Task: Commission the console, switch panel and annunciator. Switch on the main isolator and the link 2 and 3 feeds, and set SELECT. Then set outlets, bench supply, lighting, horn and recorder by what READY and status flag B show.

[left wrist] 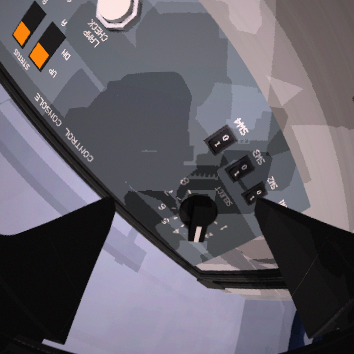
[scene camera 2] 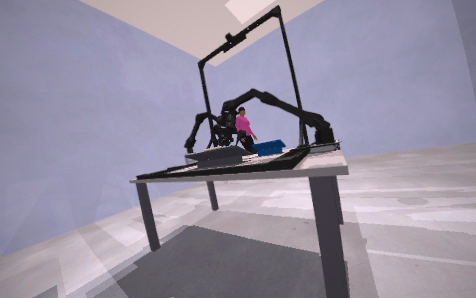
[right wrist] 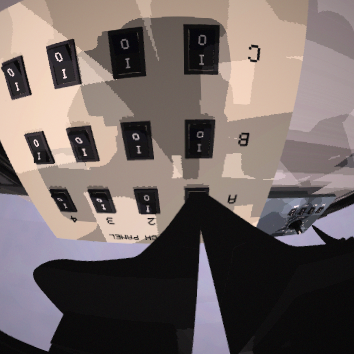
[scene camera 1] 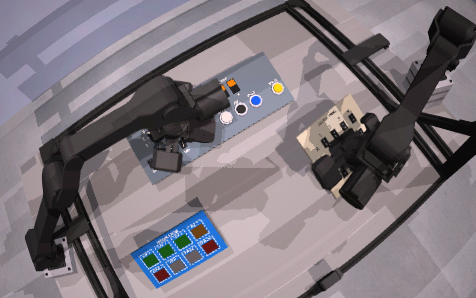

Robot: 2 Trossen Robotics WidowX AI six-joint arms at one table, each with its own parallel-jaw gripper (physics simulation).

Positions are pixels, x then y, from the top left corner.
Scene:
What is the right gripper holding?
Nothing.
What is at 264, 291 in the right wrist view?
The right gripper.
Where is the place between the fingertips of the right gripper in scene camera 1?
329, 145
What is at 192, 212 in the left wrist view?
An SELECT knob.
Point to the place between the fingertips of the left gripper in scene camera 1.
170, 129

